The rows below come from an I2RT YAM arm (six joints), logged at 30 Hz.
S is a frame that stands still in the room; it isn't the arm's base.
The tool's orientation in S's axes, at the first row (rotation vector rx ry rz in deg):
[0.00, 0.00, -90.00]
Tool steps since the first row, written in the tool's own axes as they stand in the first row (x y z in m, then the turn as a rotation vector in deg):
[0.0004, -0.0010, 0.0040, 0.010, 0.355, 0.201]
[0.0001, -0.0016, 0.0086, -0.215, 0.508, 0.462]
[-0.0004, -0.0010, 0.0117, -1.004, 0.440, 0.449]
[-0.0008, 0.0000, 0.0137, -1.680, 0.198, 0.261]
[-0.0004, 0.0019, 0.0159, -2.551, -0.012, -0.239]
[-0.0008, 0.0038, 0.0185, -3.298, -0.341, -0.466]
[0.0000, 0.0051, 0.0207, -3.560, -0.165, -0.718]
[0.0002, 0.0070, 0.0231, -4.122, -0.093, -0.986]
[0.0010, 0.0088, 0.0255, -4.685, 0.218, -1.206]
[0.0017, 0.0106, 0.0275, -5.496, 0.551, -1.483]
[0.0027, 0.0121, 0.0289, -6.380, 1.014, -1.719]
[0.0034, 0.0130, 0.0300, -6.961, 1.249, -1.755]
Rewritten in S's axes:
[-0.0010, -0.0004, 0.0040, 0.355, -0.010, 0.201]
[-0.0016, -0.0001, 0.0086, 0.508, 0.215, 0.462]
[-0.0010, 0.0004, 0.0117, 0.440, 1.004, 0.449]
[0.0000, 0.0008, 0.0137, 0.198, 1.680, 0.261]
[0.0019, 0.0004, 0.0159, -0.012, 2.551, -0.239]
[0.0038, 0.0008, 0.0185, -0.341, 3.298, -0.466]
[0.0051, 0.0000, 0.0207, -0.165, 3.560, -0.718]
[0.0070, -0.0002, 0.0231, -0.093, 4.122, -0.986]
[0.0088, -0.0010, 0.0255, 0.218, 4.685, -1.206]
[0.0106, -0.0017, 0.0275, 0.551, 5.496, -1.483]
[0.0121, -0.0027, 0.0289, 1.014, 6.380, -1.719]
[0.0130, -0.0034, 0.0300, 1.249, 6.961, -1.755]

